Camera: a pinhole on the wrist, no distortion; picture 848 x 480 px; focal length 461.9 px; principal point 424.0 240.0 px. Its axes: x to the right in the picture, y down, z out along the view. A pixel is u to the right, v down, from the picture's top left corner.
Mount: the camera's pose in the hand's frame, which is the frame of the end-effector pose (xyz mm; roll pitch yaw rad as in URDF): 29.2 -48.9 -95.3 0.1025 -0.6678 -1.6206
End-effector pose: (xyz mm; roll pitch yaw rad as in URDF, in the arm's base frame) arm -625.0 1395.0 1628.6 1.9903 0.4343 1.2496
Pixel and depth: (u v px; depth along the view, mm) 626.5 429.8 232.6
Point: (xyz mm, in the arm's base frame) -459.0 1417.4 1540.7
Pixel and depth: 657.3 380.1 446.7
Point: -234.2 1331.5 1471.3
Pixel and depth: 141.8 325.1 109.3
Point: -616.4 1472.2 1687.7
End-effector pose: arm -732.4 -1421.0 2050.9 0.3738 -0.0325 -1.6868
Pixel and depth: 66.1 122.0 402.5
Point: -317.2 -1373.1 2226.5
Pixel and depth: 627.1 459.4 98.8
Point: -764.2 -1484.8 2057.1
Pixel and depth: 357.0 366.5 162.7
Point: -681.2 -1488.8 2098.2
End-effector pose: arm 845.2 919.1 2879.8 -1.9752 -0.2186 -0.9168
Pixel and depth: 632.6 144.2 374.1
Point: 1018.1 1107.7 2704.2
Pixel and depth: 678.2 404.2 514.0
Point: 1320.3 1016.1 2679.3
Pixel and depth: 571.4 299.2 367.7
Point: 1065.0 981.0 2707.7
